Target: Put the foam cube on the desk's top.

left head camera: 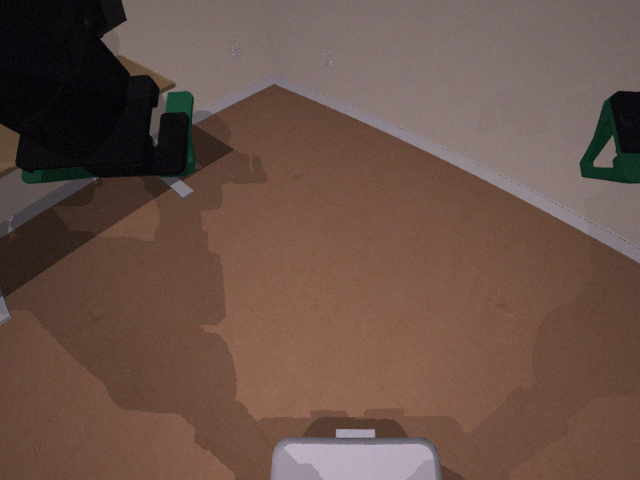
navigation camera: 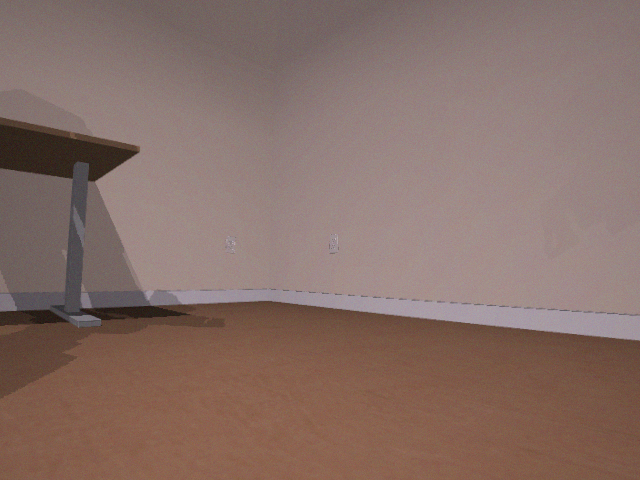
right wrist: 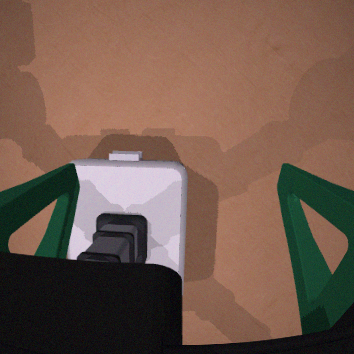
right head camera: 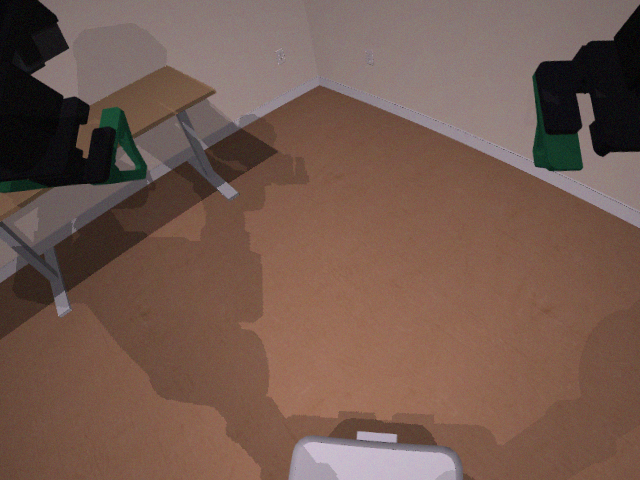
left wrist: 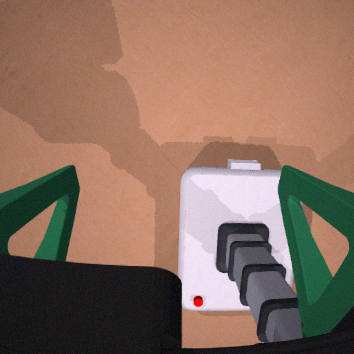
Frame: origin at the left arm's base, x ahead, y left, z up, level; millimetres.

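Where they show: left gripper, fingertip midpoint: (left head camera: 145,167) (right head camera: 108,175) (left wrist: 178,176); right gripper, fingertip midpoint: (left head camera: 625,170) (right wrist: 177,174) (right head camera: 594,157).
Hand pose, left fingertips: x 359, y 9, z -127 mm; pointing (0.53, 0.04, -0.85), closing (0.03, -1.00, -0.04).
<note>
After its pixels a point has its place.
The foam cube does not show in any view. The desk (right head camera: 155,98) {x 1797, y 1030, z -690 mm} (navigation camera: 43,142) {x 1642, y 958, z -715 mm} has a light wooden top and grey metal legs. It stands along the wall at the left in the right head and navigation views. A corner of the desk (left head camera: 147,72) {x 1957, y 868, z -690 mm} shows behind my left gripper in the left head view. My left gripper (left wrist: 178,176) {x 359, y 9, z -127 mm} (right head camera: 72,180) is open, its green fingers wide apart with nothing between them, and overlaps the desk in the right head view. My right gripper (right wrist: 177,174) {x 351, y -447, z -127 mm} is open and empty, and is partly out of frame at the right in both head views.
The brown floor (left head camera: 351,258) {x 1225, y -234, z -1410 mm} (right head camera: 372,258) {x 1227, y -148, z -1409 mm} (navigation camera: 336,387) {x 1109, y -191, z -1410 mm} runs to a room corner with white baseboards. Two outlets (navigation camera: 231,244) {x 2975, y 624, z -1010 mm} (navigation camera: 333,243) {x 2759, y -97, z -1011 mm} are on the walls. The desk's foot (right head camera: 225,190) (navigation camera: 85,320) stands on the floor. My white base (left head camera: 356,459) {x 254, y -226, z -1150 mm} (right head camera: 377,459) {x 266, y -233, z -1150 mm} shows below.
</note>
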